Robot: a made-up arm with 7 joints. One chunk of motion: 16 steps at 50 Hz.
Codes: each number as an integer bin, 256 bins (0 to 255) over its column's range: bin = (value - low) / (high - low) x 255, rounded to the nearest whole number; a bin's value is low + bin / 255 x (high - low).
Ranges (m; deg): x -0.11..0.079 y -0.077..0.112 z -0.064..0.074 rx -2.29..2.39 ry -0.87..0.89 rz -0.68..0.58
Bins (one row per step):
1: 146 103 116 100 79 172
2: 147 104 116 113 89 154
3: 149 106 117 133 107 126
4: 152 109 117 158 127 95
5: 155 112 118 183 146 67
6: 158 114 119 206 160 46
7: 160 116 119 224 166 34
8: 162 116 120 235 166 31
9: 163 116 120 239 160 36
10: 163 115 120 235 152 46
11: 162 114 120 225 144 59
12: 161 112 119 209 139 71
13: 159 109 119 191 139 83
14: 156 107 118 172 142 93
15: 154 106 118 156 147 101
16: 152 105 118 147 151 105
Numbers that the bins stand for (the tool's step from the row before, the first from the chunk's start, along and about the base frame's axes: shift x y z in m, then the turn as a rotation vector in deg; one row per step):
1: -0.00179 -0.00066 -0.00122 -0.455 -0.325 0.170
2: -0.00105 0.00008 -0.00122 -0.216 -0.256 0.081
3: 0.00044 0.00156 -0.00068 0.151 -0.131 -0.057
4: 0.00266 0.00379 -0.00068 0.610 0.007 -0.211
5: 0.00488 0.00601 -0.00014 1.069 0.138 -0.349
6: 0.00711 0.00749 0.00040 1.491 0.234 -0.453
7: 0.00859 0.00898 0.00040 1.821 0.276 -0.512
8: 0.01007 0.00898 0.00094 2.023 0.276 -0.527
9: 0.01081 0.00898 0.00094 2.096 0.234 -0.502
10: 0.01081 0.00824 0.00094 2.023 0.179 -0.453
11: 0.01007 0.00749 0.00094 1.839 0.124 -0.388
12: 0.00933 0.00601 0.00040 1.546 0.089 -0.329
13: 0.00785 0.00379 0.00040 1.215 0.089 -0.270
14: 0.00562 0.00231 -0.00014 0.867 0.110 -0.220
15: 0.00414 0.00156 -0.00014 0.573 0.145 -0.181
16: 0.00266 0.00082 -0.00014 0.408 0.172 -0.161

